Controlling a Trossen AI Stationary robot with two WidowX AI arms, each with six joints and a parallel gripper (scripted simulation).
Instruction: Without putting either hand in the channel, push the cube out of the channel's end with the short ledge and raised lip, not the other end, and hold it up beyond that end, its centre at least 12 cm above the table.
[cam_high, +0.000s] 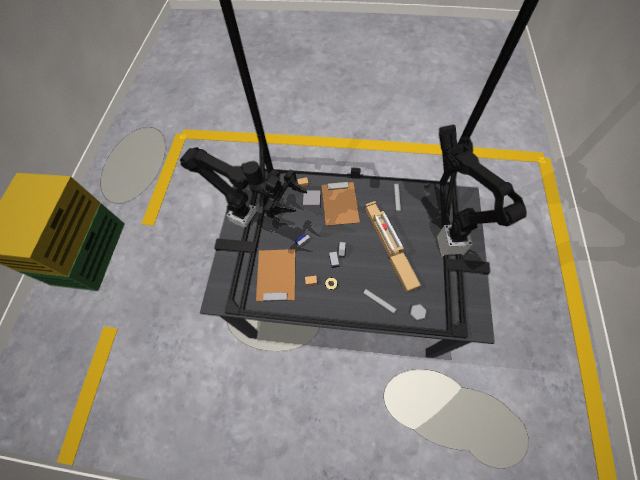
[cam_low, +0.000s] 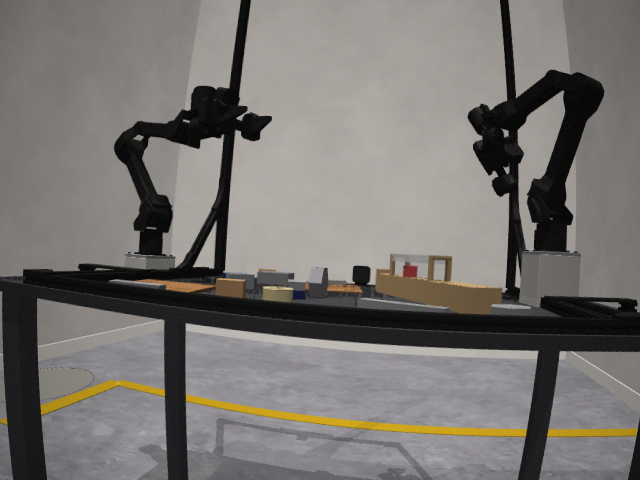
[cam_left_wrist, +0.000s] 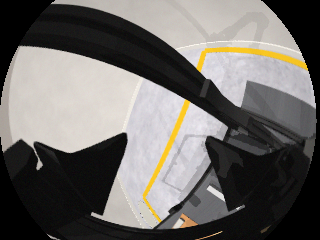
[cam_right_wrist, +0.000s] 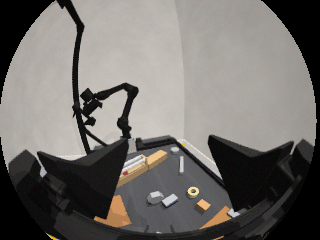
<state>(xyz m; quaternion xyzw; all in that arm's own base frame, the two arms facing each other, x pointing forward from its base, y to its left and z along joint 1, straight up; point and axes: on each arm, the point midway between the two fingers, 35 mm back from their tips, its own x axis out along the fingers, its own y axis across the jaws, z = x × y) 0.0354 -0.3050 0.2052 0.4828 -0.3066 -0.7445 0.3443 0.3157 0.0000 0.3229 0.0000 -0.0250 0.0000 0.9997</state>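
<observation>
Right now the wooden bridge is 31 cm ahead of my left hand, 26 cm below it and 19 cm to the right of it.
</observation>
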